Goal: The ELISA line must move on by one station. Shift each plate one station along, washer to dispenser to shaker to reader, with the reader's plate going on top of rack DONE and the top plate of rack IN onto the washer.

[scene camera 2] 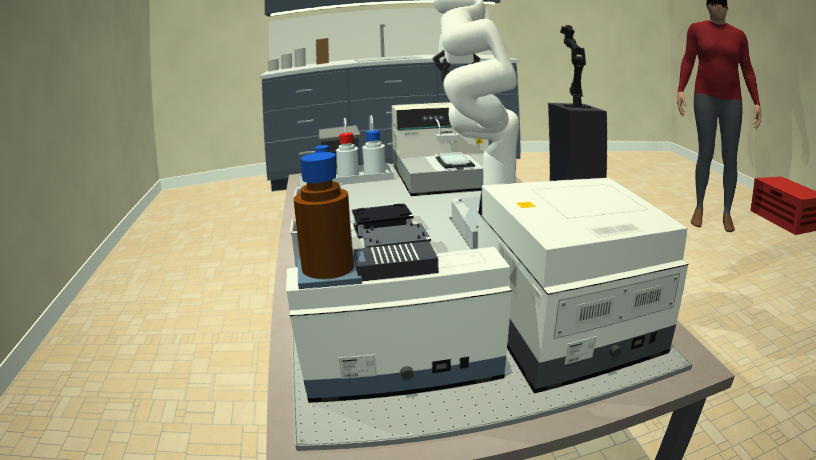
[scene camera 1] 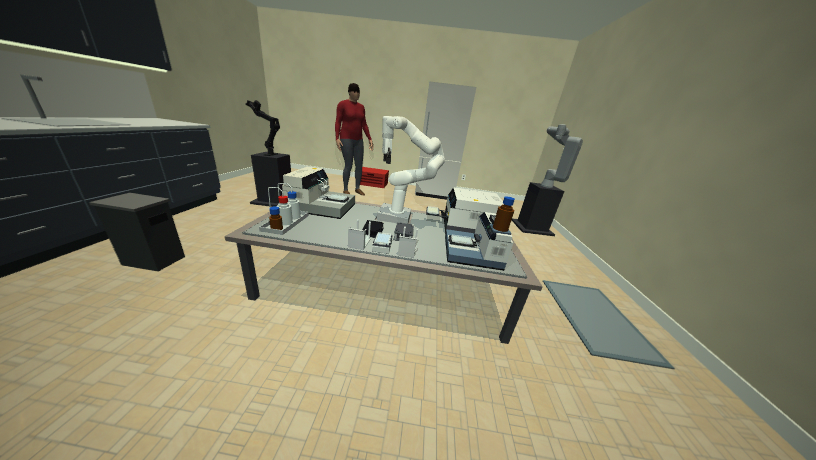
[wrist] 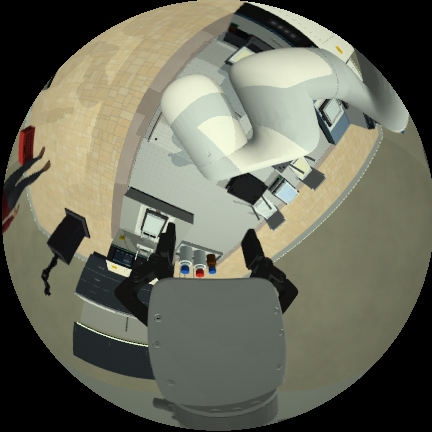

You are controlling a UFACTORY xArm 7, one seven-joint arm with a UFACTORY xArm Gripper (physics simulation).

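Places are measured from the arm's base along level axes (x up, y right, z ahead), in metres.
Pixels of known places: gripper, fingertip midpoint: (scene camera 1: 386,162) (wrist: 210,233); arm's base at its link origin: (scene camera 1: 396,210).
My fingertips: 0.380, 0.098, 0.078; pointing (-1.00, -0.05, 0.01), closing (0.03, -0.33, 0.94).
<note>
Ahead of a thing's pixels: the offset from my fingertips to its top centre, as dx, dy, dz. "spot": to the spot under its first point.
My gripper (scene camera 1: 387,158) (wrist: 210,233) is open and empty, high above the table; the arm partly hides it in scene camera 2. A plate @(-0.324, +0.378, -0.096) (scene camera 1: 337,197) (scene camera 2: 455,160) (wrist: 154,222) lies on the washer (scene camera 1: 325,206) (scene camera 2: 437,181), the beige machine beside the bottles. A plate @(-0.353, -0.549, +0.344) (scene camera 1: 461,240) (wrist: 331,111) lies on the blue-based dispenser (scene camera 1: 477,262) (wrist: 337,131). A pale blue plate @(-0.365, -0.057, +0.433) (scene camera 1: 382,239) (wrist: 285,192) lies on the small shaker between two racks @(spot: -0.358, +0.092, +0.488) (scene camera 1: 356,237) @(spot: -0.364, -0.213, +0.512) (scene camera 1: 408,246); their labels are unreadable. A plate @(-0.316, -0.379, -0.043) (scene camera 1: 433,210) (wrist: 241,55) lies at the white reader @(-0.164, -0.686, -0.025) (scene camera 1: 475,200) (scene camera 2: 594,228).
Tubed bottles @(-0.187, +0.636, +0.257) (scene camera 1: 285,210) (scene camera 2: 346,158) stand in a tray beside the washer. A tall amber bottle @(spot: -0.122, -0.706, +0.502) (scene camera 1: 504,217) (scene camera 2: 324,231) stands on the dispenser. Black @(-0.380, +0.033, +0.227) (scene camera 1: 374,228) (scene camera 2: 381,213) and grey (scene camera 1: 404,230) (scene camera 2: 394,233) holders sit behind the racks. A person (scene camera 1: 351,120) stands behind the table.
</note>
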